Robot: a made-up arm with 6 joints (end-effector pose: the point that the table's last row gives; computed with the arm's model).
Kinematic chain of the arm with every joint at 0, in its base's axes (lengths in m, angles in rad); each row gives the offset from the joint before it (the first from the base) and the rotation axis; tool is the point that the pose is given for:
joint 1: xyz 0 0 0.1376 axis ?
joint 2: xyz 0 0 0 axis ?
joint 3: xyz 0 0 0.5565 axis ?
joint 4: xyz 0 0 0 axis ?
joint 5: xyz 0.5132 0 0 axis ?
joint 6: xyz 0 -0.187 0 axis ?
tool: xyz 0 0 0
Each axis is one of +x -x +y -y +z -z.
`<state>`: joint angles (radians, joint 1 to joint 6).
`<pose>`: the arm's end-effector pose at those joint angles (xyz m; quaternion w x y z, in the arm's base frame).
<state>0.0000 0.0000 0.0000 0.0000 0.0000 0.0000</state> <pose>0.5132 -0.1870 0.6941 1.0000 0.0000 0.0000 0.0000</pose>
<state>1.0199 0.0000 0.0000 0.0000 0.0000 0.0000</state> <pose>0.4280 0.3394 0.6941 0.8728 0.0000 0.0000 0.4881</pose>
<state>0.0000 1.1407 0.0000 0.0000 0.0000 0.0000</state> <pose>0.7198 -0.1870 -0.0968 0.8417 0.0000 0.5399 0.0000</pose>
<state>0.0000 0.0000 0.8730 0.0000 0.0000 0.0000</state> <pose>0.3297 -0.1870 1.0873 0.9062 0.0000 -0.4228 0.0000</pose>
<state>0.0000 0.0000 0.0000 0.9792 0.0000 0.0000</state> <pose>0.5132 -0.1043 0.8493 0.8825 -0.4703 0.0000 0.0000</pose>
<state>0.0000 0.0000 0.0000 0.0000 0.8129 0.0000</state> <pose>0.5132 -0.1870 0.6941 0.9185 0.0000 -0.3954 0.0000</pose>
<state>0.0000 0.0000 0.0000 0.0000 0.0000 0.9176</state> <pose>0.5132 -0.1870 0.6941 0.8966 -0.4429 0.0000 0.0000</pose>
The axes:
joint 1: +z
joint 2: +y
joint 3: -y
joint 4: -x
joint 5: -y
joint 6: -x

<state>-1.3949 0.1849 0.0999 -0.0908 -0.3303 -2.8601</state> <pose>-0.0762 -0.6354 0.6241 0.0595 -0.7688 0.5993 0.2151</pose>
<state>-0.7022 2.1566 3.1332 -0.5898 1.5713 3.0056</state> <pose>0.5388 -0.6594 0.1969 0.0378 0.2366 -0.1109 0.9645</pose>
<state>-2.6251 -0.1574 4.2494 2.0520 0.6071 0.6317</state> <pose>0.1154 -0.0340 0.1479 0.9155 -0.0609 0.3897 -0.0797</pose>
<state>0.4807 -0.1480 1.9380 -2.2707 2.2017 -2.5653</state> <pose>-0.2423 0.0095 1.2051 0.9834 -0.0728 0.1376 -0.0935</pose>
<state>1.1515 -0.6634 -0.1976 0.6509 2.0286 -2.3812</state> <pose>0.1623 -0.0012 0.9078 0.2291 -0.2317 -0.0022 -0.9454</pose>
